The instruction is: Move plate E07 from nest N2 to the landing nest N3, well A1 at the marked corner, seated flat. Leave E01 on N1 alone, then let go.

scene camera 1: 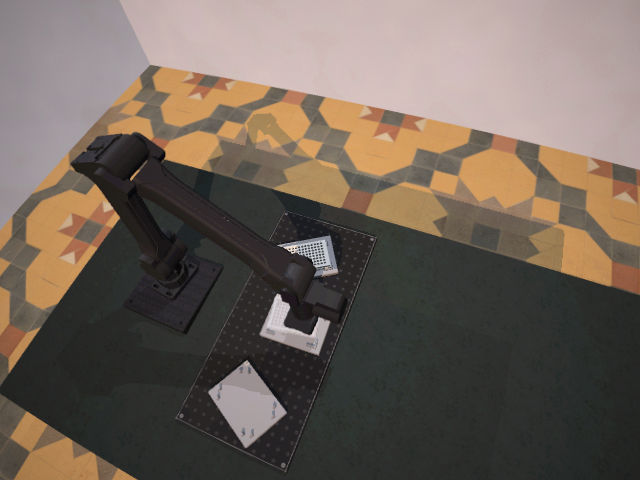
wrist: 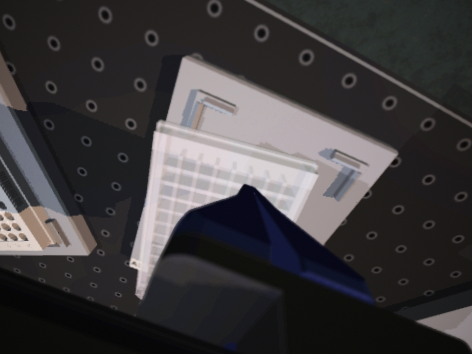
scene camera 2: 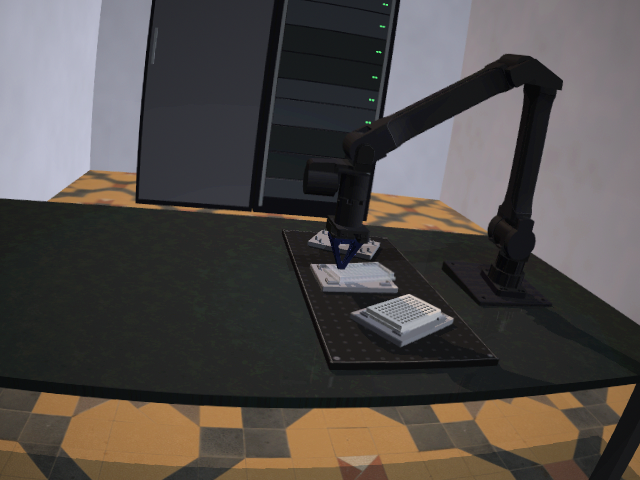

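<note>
Plate E07 [scene camera 1: 279,311] [scene camera 2: 368,272] [wrist: 182,175], clear and gridded, lies on the middle nest N2 [scene camera 1: 297,345] [scene camera 2: 356,289] [wrist: 275,117]. It sits skewed and shifted to one side, apart from two of the corner brackets; I cannot tell whether it is flat. My gripper [scene camera 2: 341,266] [wrist: 244,195] points down with its blue fingertips together over E07, holding nothing. Whether the tips touch the plate is unclear; the wrist hides them in scene camera 1. The landing nest N3 [scene camera 1: 245,400] [scene camera 2: 322,244] bears no plate. Its A1 mark is not readable.
White plate E01 [scene camera 1: 316,253] [scene camera 2: 405,310] [wrist: 11,229] sits on nest N1 [scene camera 1: 332,259] [scene camera 2: 382,330] [wrist: 80,237], beside N2. All three nests stand on a black perforated board [scene camera 1: 310,384] [scene camera 2: 343,347]. The arm's base plate [scene camera 1: 180,315] [scene camera 2: 465,284] is beside the board.
</note>
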